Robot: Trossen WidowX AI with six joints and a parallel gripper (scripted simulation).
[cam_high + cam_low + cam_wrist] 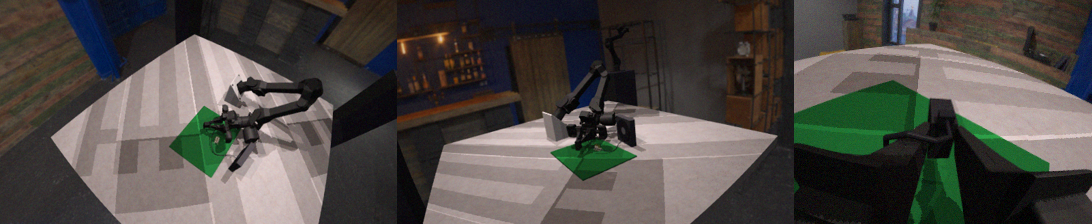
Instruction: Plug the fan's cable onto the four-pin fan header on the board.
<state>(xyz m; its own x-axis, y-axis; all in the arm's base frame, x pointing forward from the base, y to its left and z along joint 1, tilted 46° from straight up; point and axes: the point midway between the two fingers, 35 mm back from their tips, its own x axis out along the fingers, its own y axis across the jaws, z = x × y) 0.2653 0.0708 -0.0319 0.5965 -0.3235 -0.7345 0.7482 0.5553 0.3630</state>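
The green board is 40 mm ahead of my gripper tip, 30 mm to the left of it and 70 mm below it. Round my gripper tip: white four-pin header: 20 mm ahead, 70 mm to the left, 60 mm below; black fan: 40 mm ahead, 200 mm to the left; black plug: 10 mm ahead, 10 mm to the right, 10 mm below.
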